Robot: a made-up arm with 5 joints. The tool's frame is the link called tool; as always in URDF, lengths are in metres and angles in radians. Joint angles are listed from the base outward.
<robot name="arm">
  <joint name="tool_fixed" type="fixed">
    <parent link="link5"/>
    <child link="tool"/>
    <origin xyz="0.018 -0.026 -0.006" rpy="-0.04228 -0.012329 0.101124"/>
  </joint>
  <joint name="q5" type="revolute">
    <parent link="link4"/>
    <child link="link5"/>
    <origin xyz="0.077 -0.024 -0.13" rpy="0 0 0"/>
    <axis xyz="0 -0.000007 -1"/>
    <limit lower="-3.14" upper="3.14"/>
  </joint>
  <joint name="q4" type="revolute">
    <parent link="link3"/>
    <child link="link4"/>
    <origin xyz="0.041 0.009 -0.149" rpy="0 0 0"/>
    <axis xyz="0 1 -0.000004"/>
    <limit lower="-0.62" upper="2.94"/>
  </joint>
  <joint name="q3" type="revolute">
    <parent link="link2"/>
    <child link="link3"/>
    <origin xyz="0.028 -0.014 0.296" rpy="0 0 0"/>
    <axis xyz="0 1 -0.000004"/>
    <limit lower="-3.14" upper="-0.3"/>
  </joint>
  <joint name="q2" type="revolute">
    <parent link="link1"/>
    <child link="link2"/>
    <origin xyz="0.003 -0.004 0.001" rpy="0 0 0"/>
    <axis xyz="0 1 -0.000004"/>
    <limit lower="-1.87" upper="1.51"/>
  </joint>
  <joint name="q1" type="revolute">
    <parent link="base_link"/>
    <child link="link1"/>
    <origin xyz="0.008 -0.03 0.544" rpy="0 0 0"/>
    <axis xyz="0 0 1"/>
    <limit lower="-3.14" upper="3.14"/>
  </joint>
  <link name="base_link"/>
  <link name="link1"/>
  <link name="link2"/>
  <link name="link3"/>
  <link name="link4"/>
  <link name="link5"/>
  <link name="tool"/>
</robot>
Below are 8 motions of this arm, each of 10 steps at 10 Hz.
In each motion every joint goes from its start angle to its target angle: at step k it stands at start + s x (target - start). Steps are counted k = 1, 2, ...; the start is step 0. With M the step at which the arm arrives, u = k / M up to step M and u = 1 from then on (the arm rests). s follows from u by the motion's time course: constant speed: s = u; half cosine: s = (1 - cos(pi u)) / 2; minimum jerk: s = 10 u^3 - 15 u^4 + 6 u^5.
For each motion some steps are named. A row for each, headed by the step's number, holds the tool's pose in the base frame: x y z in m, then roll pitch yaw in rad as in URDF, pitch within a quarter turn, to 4 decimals.
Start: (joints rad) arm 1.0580 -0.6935 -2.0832 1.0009 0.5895
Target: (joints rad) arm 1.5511 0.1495 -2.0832 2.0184 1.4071
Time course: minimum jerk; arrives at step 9
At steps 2, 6, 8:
2: 0.0687 -0.0531 1.0373 1.6679 -1.0152 -0.6002
6: 0.0939 0.1873 0.8413 0.2368 -0.1395 0.2919
8: 0.0693 0.2101 0.7875 -0.1032 0.0048 0.2491

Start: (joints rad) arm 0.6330 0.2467 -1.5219 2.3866 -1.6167
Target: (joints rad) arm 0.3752 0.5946 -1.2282 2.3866 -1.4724
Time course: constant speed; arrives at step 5
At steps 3, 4, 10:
3: 0.1681 0.0349 0.6231 1.4547 -0.0612 2.0413
4: 0.1667 0.0237 0.6109 1.5828 -0.0309 1.9835
10: 0.1638 0.0124 0.6004 1.7107 -0.0004 1.9334

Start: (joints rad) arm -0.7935 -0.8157 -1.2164 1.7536 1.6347
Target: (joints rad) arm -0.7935 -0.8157 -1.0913 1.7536 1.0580
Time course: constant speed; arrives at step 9
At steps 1, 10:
1: -0.0227 -0.0715 0.7518 0.2211 -0.0384 -2.2697
10: -0.0239 -0.0852 0.7314 0.0836 -0.1004 -1.7575

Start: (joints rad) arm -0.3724 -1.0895 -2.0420 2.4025 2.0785
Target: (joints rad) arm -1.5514 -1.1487 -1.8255 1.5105 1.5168
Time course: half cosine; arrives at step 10
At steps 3, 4, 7, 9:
3: -0.1364 0.0235 0.8033 0.8149 0.2148 -2.3841
4: -0.1225 0.0398 0.8165 0.9282 0.1695 -2.4800
7: -0.0734 0.0828 0.8616 1.2703 -0.0412 -2.8811
9: -0.0502 0.0975 0.8802 1.4039 -0.1418 -3.0879

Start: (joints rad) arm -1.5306 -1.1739 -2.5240 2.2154 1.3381
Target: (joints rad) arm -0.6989 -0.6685 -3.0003 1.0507 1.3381
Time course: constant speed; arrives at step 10
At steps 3, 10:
3: -0.1118 0.1741 0.9171 1.7989 -0.3196 -2.9508
10: -0.2192 0.0871 1.0485 2.6010 -0.1537 -2.5675

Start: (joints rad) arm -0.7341 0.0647 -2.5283 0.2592 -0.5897
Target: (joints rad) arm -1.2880 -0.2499 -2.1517 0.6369 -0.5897
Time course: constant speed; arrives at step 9
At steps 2, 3, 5, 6, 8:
2: 0.0761 -0.1768 1.1430 -2.3712 -0.7159 1.2788
3: 0.0660 -0.1794 1.1400 -2.3152 -0.7413 1.1800
5: 0.0453 -0.1821 1.1319 -2.1956 -0.7871 0.9741
6: 0.0348 -0.1821 1.1268 -2.1318 -0.8071 0.8669
8: 0.0143 -0.1796 1.1143 -1.9966 -0.8407 0.6445

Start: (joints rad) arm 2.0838 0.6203 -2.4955 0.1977 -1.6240
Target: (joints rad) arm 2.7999 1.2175 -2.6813 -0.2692 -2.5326
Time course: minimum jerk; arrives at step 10
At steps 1, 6, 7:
1: -0.2053 0.3704 0.9677 -1.7197 0.1625 -2.6275
6: -0.4464 0.2638 0.8232 -1.8024 0.7667 -2.2631
7: -0.4881 0.2168 0.7853 -1.8458 0.9026 -2.2056

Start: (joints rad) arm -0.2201 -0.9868 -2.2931 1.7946 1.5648
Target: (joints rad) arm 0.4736 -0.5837 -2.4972 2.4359 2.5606
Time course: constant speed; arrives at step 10
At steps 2, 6, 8, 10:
2: -0.1198 -0.0654 0.9062 1.2729 0.0860 -1.6873
6: -0.0665 -0.0789 0.8919 0.8755 0.3947 -1.6739
8: -0.0444 -0.0770 0.8850 0.6378 0.4708 -1.7602
10: -0.0258 -0.0711 0.8786 0.3979 0.4744 -1.8804

